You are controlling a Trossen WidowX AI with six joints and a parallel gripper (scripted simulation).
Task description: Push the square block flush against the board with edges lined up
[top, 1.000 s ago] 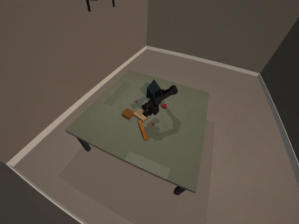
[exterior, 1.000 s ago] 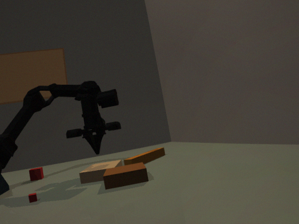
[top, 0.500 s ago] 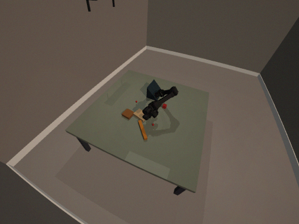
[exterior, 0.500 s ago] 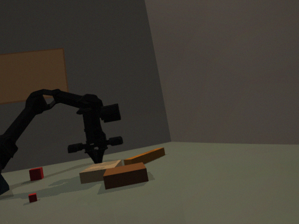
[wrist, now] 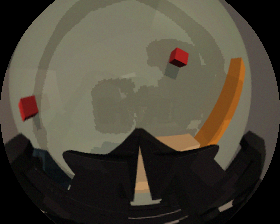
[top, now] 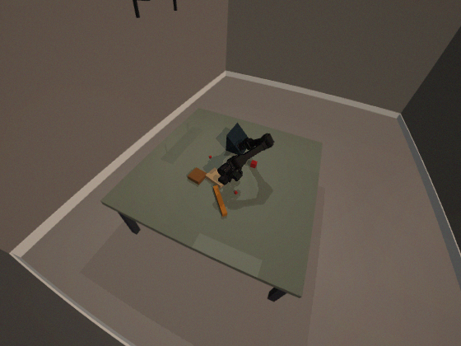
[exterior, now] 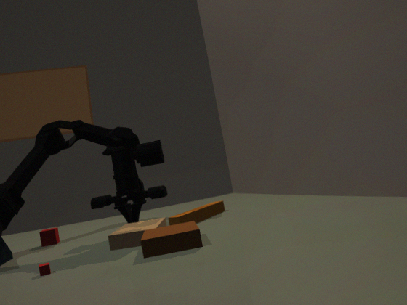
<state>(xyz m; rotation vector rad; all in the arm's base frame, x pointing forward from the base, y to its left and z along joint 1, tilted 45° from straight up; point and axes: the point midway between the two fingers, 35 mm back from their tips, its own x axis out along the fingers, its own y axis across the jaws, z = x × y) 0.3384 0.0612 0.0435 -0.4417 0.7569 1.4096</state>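
Now: gripper tip 1 cm short of the tan block, 9 cm to the left of it and 1 cm below it. Also, from my gripper tip: brown square block (7 cm ahead, 22 cm to the right, 1 cm above); red cube (24 cm behind, 9 cm to the left, 1 cm above); orange board (17 cm ahead, 2 cm to the left, 1 cm above).
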